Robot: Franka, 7 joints.
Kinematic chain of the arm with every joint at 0, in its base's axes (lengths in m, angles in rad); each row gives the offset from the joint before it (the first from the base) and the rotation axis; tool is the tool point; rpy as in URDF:
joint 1: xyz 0 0 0.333 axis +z
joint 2: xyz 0 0 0 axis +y
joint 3: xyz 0 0 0.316 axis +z
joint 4: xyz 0.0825 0 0 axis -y
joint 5: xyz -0.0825 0 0.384 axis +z
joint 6: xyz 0 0 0 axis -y
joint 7: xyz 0.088 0 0 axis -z
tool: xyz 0 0 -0.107 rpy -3.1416 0 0
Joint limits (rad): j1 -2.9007..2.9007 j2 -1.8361..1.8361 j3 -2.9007..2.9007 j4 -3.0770..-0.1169 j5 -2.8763..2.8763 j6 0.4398..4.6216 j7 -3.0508..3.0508
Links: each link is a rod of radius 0.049 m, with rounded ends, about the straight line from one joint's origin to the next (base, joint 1, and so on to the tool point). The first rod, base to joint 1, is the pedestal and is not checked.
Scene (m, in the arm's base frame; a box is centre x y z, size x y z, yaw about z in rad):
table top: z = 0
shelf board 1: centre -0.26 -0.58 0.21 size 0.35 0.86 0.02 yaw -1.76
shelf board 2: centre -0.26 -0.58 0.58 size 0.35 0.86 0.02 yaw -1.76
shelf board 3: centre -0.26 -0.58 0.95 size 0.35 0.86 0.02 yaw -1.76
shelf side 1: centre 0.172 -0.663 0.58 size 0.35 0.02 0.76 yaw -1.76
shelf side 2: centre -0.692 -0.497 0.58 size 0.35 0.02 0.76 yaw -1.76
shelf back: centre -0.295 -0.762 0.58 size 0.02 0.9 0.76 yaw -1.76
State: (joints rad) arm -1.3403 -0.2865 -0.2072 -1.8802 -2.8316 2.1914 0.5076
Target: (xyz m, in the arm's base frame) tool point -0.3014 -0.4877 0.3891
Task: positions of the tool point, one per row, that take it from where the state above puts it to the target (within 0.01 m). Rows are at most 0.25 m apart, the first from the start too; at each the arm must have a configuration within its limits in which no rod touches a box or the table.
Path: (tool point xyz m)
1: -0.2336 -0.4016 0.7489
2: -0.3694 -0.2253 0.7118
3: -0.4138 -0.0355 0.6513
4: -0.3823 0.1214 0.5759
5: -0.3943 -0.0418 0.5362
6: -0.3493 -0.1845 0.4707
7: -0.2618 -0.2811 0.3891
8: -0.2904 -0.3412 0.3988
9: -0.3045 -0.4113 0.3993
10: -0.3014 -0.4877 0.3891

